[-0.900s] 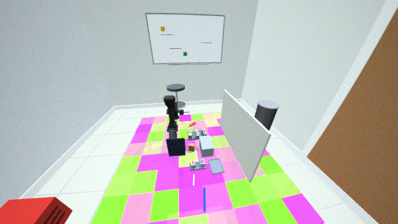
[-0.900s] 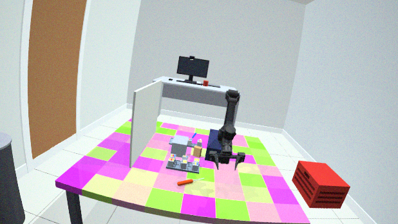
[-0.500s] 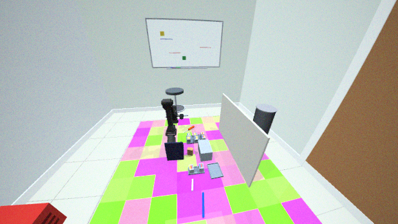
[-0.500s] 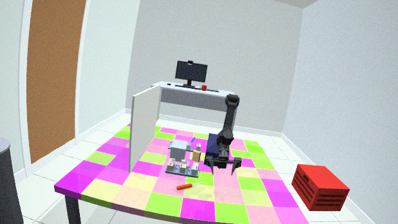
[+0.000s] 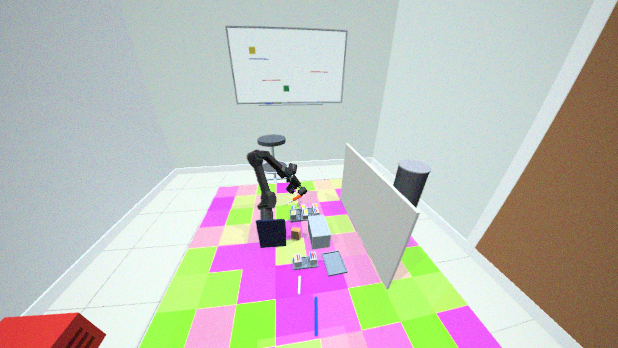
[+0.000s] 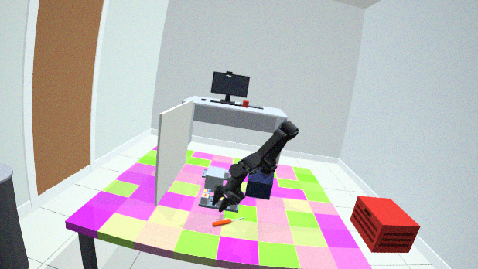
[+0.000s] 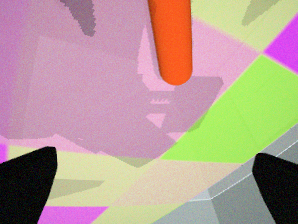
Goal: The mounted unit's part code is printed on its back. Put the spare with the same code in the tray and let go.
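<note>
The spare lies 110 mm behind my gripper tip, 210 mm to the right of it and 40 mm below it. Round my gripper tip: mounted unit: 390 mm to the right, 30 mm below; small brown block: 120 mm behind, 370 mm to the right, 40 mm below; tall white panel: 250 mm ahead, 430 mm to the right, 150 mm above.
</note>
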